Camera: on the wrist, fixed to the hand. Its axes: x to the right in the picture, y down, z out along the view.
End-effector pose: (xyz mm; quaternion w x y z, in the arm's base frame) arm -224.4 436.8 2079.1 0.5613 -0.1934 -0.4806 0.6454
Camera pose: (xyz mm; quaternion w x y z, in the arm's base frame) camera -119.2 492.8 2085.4 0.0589 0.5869 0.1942 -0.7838
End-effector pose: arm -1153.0 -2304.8 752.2 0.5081 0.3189 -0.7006 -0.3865
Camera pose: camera -1057.6 -2373.7 732.2 0.7160 -0.3001 -0.6263 0.0704
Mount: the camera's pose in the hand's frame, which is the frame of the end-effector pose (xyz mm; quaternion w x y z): 21.8 -56.8 -102.7 0.6797 -0.0894 0.0899 0.7225
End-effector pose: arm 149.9 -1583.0 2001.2 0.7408 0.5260 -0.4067 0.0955
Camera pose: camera 248.0 -1525.6 1964.8 0.5181 -0.0111 -0.5984 0.6110
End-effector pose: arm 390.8 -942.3 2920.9 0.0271 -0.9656 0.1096 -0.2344
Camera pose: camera 373.9 -891.9 3027.8 0.0916 -0.5584 0.7955 -0.2167
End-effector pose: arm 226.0 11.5 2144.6 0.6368 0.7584 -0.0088 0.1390
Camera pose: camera 237.3 125.2 2110.2 0.4010 0.4397 -0.5091 0.6219
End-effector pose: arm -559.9 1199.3 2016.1 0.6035 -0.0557 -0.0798 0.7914
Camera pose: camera -493.0 1241.1 1926.5 0.1594 0.2206 0.0305 -0.9618
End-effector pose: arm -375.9 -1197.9 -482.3 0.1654 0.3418 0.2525 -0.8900
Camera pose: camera -364.0 -1096.3 -543.9 0.7633 0.4799 0.0191 -0.4321
